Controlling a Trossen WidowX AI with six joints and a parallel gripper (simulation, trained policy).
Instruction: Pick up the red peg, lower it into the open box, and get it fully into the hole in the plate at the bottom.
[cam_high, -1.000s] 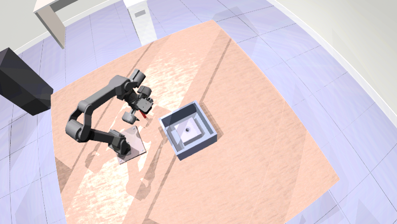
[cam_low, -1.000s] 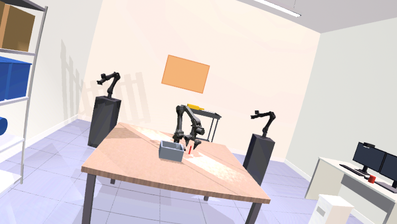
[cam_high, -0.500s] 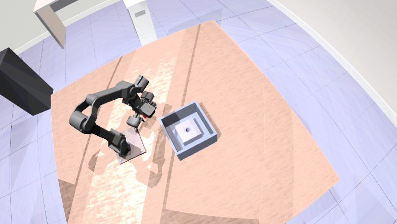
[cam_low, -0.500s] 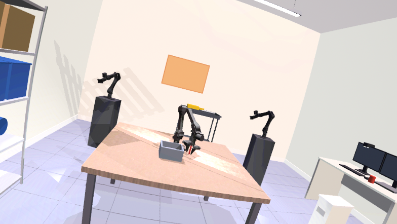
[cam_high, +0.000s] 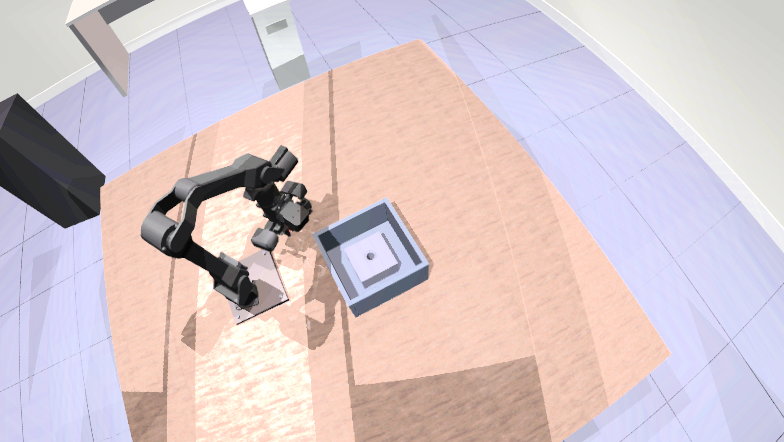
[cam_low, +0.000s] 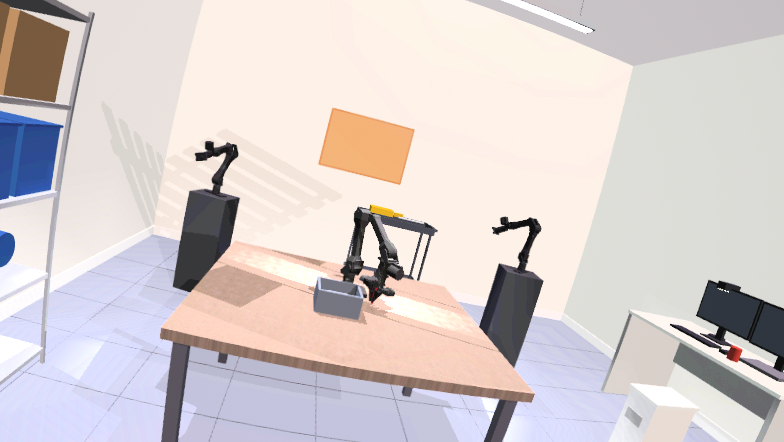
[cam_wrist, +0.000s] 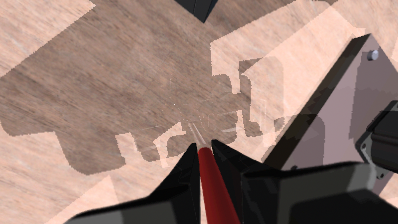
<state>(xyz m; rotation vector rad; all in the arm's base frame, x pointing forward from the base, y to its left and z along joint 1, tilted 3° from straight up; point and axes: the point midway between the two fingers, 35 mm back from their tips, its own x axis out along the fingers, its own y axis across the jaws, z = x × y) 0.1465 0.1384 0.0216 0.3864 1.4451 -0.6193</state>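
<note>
The plate is 180 mm ahead of my gripper tip, 140 mm to the right of it and 40 mm above it. Round my gripper tip: grey box 180 mm ahead, 140 mm to the right, 20 mm above; then red peg 30 mm above, 10 mm to the left, 10 mm behind.
</note>
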